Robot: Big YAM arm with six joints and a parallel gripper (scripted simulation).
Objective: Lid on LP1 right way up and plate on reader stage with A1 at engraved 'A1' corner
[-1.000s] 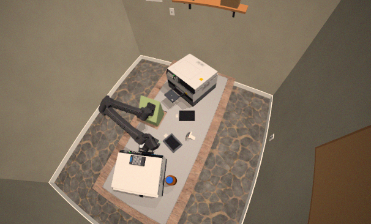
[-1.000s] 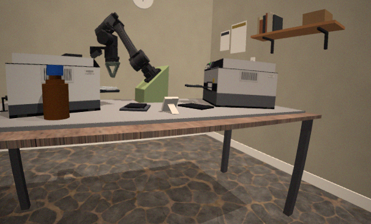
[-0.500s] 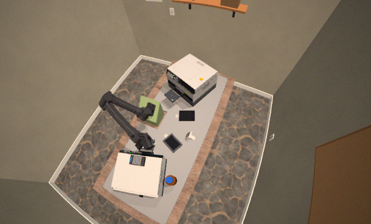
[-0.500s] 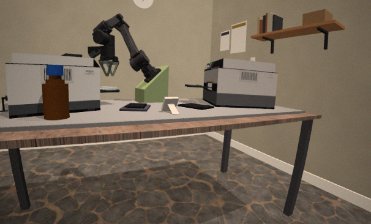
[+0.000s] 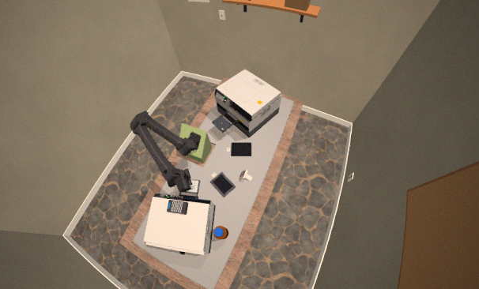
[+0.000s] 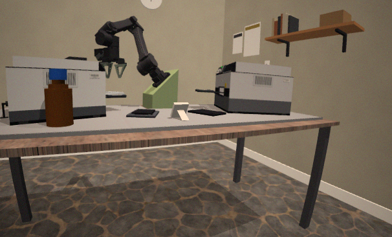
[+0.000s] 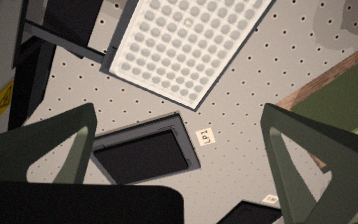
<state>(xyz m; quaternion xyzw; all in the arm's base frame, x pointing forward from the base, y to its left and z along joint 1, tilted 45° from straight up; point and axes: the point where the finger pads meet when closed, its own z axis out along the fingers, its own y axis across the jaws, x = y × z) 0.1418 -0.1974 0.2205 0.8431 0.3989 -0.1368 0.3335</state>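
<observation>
My hand is 90 mm above the lidded white well plate, 20 mm past it and 10 mm to the left of it. Also, from my hand: brown capped bottle: 330 mm ahead, 200 mm to the right, 60 mm below; then dark lid: 170 mm ahead, 160 mm below, 120 mm to the left; then grey pad: 170 mm below, 170 mm ahead, 120 mm to the left.
</observation>
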